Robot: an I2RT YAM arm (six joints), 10 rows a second.
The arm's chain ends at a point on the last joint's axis. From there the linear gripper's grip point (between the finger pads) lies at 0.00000 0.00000 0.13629 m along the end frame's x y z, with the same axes.
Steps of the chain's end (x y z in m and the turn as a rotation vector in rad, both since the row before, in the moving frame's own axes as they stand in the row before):
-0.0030, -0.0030, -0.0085, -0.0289, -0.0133, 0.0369
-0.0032, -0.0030, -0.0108, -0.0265, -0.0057, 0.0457
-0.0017, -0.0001, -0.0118, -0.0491, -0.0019, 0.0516
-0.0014, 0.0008, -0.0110, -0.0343, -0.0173, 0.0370
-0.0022, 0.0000, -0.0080, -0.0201, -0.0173, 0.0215
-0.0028, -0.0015, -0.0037, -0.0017, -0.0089, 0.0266
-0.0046, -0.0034, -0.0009, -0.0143, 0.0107, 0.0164
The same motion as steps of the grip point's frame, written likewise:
-0.0049, 0.0009, -0.0086, -0.0289, -0.0133, 0.0369
-0.0041, 0.0006, -0.0109, -0.0265, -0.0057, 0.0457
-0.0021, 0.0066, -0.0120, -0.0491, -0.0019, 0.0516
-0.0038, 0.0054, -0.0111, -0.0343, -0.0173, 0.0370
-0.0046, 0.0027, -0.0080, -0.0201, -0.0173, 0.0215
-0.0040, -0.0013, -0.0037, -0.0017, -0.0089, 0.0266
-0.0032, -0.0014, -0.0009, -0.0143, 0.0107, 0.0164

